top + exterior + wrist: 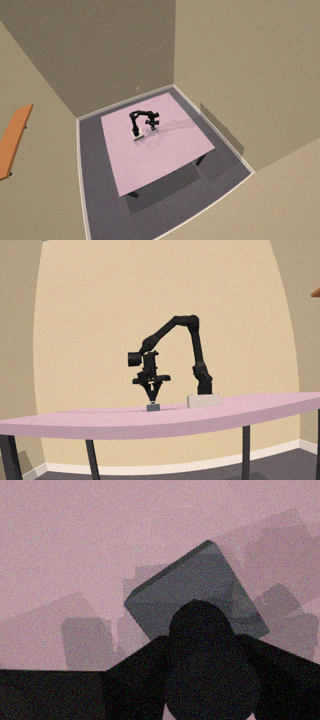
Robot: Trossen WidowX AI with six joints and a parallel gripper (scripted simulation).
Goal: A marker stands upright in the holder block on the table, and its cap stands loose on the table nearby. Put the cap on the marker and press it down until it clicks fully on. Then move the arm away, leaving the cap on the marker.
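My gripper tip is 1 cm below the marker cap. Also, from my gripper tip: holder block 5 cm below.
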